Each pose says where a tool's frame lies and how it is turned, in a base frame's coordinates. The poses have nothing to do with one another.
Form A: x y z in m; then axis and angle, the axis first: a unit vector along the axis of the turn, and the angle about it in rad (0 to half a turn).
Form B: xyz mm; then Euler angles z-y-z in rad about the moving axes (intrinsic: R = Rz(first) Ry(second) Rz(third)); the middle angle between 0 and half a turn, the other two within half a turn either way. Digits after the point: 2 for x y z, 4 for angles.
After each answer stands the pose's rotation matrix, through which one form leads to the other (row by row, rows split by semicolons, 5 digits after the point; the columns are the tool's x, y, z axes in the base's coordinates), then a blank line. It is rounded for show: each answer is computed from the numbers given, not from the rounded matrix.
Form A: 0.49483, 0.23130, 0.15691, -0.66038, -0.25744, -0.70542, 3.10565
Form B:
494.83, 231.30, 156.91, 0.3972, 1.5752, 2.7954
-0.12743 0.36526 0.92214; 0.31456 -0.86685 0.38682; 0.94065 0.33936 -0.00444

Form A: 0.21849, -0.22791, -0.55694, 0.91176, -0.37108, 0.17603, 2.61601
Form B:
218.49, -227.91, -556.94, -1.3779, 2.5103, 2.5367
0.68539 -0.71933 0.11316; -0.54269 -0.60821 -0.57927; 0.48551 0.33562 -0.80724

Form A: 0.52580, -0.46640, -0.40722, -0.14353, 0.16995, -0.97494, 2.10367
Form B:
525.80, -466.40, -407.22, -0.3395, 0.3888, -1.7422
-0.47694 0.80298 0.35741; -0.87655 -0.46445 -0.12624; 0.06464 -0.37350 0.92538

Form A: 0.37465, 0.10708, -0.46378, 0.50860, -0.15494, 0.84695, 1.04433
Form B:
374.65, 107.08, -463.78, -1.4130, 0.5368, 2.3200
0.63118 -0.77147 0.08035; 0.69306 0.51442 -0.50502; 0.34827 0.37444 0.85936

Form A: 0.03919, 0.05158, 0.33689, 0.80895, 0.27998, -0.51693, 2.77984
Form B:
39.19, 51.58, 336.89, -2.4684, 2.0022, 0.0068
0.33116 0.62127 -0.71018; 0.25537 -0.78357 -0.56639; -0.90836 0.00621 -0.41814

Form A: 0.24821, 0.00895, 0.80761, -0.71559, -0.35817, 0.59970, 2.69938
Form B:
248.21, 8.95, 807.61, -3.0361, 1.7917, -0.8227
0.07108 0.23132 -0.97028; 0.74459 -0.65957 -0.10270; -0.66373 -0.71516 -0.21912

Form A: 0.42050, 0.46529, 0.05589, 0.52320, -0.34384, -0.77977, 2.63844
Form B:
420.50, 465.29, 55.89, 2.8786, 1.3030, 0.8998
-0.36252 0.03850 -0.93118; -0.71349 -0.65427 0.25072; -0.59959 0.75528 0.26465

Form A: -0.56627, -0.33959, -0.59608, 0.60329, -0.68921, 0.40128, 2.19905
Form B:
-566.27, -339.59, -596.08, -1.7555, 1.9093, 3.0896
-0.00986 -0.98483 -0.17324; -0.33551 0.16646 -0.92721; 0.94198 0.04898 -0.33207

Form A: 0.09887, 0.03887, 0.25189, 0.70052, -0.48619, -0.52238, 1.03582
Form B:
98.87, 38.87, 251.89, -2.4668, 0.8716, 1.8882
0.75037 0.28245 -0.59764; -0.61635 0.62569 -0.47815; 0.23889 0.72714 0.64358

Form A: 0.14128, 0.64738, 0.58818, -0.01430, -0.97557, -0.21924, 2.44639
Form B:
141.28, 647.38, 588.18, 2.5828, 2.3226, 2.6121
-0.76756 0.16510 -0.61935; -0.11577 0.91466 0.38729; 0.63043 0.36897 -0.68295

